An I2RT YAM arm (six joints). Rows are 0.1 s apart.
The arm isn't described. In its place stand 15 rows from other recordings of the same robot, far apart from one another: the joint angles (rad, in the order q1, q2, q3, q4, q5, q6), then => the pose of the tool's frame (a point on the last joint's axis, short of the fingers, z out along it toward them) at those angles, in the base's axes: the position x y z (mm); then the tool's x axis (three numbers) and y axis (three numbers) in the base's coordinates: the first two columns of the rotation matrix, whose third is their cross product.
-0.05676, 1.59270, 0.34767, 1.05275, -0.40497, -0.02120 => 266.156 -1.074 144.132 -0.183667 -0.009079 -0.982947 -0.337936 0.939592 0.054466
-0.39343, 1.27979, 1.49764, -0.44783, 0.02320, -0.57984 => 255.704 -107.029 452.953 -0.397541 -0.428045 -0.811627 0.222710 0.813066 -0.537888
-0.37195, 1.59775, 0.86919, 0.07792, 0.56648, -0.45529 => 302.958 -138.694 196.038 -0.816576 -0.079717 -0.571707 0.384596 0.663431 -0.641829
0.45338, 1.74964, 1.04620, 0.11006, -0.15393, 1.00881 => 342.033 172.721 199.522 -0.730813 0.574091 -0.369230 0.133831 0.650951 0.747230
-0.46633, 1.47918, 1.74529, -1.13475, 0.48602, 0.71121 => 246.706 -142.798 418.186 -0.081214 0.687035 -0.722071 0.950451 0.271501 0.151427
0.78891, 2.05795, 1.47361, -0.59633, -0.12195, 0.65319 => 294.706 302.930 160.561 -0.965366 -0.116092 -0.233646 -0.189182 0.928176 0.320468
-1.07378, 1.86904, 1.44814, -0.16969, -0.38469, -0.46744 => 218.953 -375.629 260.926 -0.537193 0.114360 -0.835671 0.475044 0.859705 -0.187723
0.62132, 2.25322, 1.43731, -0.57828, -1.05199, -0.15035 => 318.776 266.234 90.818 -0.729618 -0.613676 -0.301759 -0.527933 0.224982 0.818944
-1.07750, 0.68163, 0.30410, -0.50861, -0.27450, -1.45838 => 71.633 -112.859 161.432 -0.802937 -0.526421 -0.279595 -0.278500 0.746045 -0.604860
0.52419, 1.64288, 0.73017, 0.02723, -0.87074, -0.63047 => 244.081 172.563 144.628 -0.104259 -0.498990 -0.860313 -0.994104 0.026383 0.105170
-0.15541, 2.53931, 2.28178, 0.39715, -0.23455, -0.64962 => 591.398 -84.282 273.802 0.155954 -0.619932 -0.769001 0.021990 0.780513 -0.624753
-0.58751, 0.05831, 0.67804, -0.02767, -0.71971, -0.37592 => 16.882 16.951 376.265 0.446170 -0.628827 -0.636796 0.134781 0.750643 -0.646815
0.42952, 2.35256, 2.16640, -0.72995, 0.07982, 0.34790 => 478.071 215.854 227.623 -0.804452 0.005321 -0.593994 -0.102873 0.983603 0.148133
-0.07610, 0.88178, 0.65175, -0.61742, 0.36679, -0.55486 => 173.879 -26.061 239.454 -0.797371 -0.432412 -0.420974 -0.132265 0.805825 -0.577194
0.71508, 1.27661, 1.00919, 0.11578, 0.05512, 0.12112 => 230.730 197.769 342.739 -0.187354 -0.002918 -0.982288 -0.595287 0.795785 0.111176
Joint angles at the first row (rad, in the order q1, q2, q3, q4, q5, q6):
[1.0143 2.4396 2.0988 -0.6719 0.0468 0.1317]
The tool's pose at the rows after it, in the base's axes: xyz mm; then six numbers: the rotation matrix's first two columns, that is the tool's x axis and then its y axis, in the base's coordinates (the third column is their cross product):
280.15 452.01 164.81 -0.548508 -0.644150 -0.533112 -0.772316 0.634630 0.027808
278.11 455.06 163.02 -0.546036 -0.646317 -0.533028 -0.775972 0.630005 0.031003
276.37 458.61 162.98 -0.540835 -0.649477 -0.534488 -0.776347 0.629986 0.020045
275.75 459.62 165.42 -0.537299 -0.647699 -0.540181 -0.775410 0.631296 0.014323
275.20 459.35 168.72 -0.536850 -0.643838 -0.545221 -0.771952 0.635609 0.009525
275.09 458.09 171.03 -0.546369 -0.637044 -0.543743 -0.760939 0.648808 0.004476
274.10 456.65 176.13 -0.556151 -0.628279 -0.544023 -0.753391 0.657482 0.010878
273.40 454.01 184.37 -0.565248 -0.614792 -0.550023 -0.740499 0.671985 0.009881
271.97 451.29 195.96 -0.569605 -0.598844 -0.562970 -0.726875 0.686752 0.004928
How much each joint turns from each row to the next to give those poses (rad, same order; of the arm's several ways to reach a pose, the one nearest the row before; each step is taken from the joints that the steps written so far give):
[0.0049 0.0055 0.0056 0.0030 0.0024 -0.0015]
[0.0061 0.0089 0.0089 0.0003 -0.0026 0.0018]
[0.0071 0.0115 0.0207 -0.0092 0.0130 -0.0001]
[0.0025 -0.0009 0.0067 -0.0018 0.0079 0.0000]
[0.0012 -0.0066 -0.0001 -0.0015 0.0084 0.0027]
[-0.0002 -0.0053 0.0002 -0.0091 0.0131 0.0118]
[0.0003 -0.0116 -0.0007 -0.0106 0.0011 0.0134]
[-0.0006 -0.0192 -0.0033 -0.0105 0.0122 0.0147]
[0.0010 -0.0249 -0.0015 -0.0107 0.0184 0.0133]

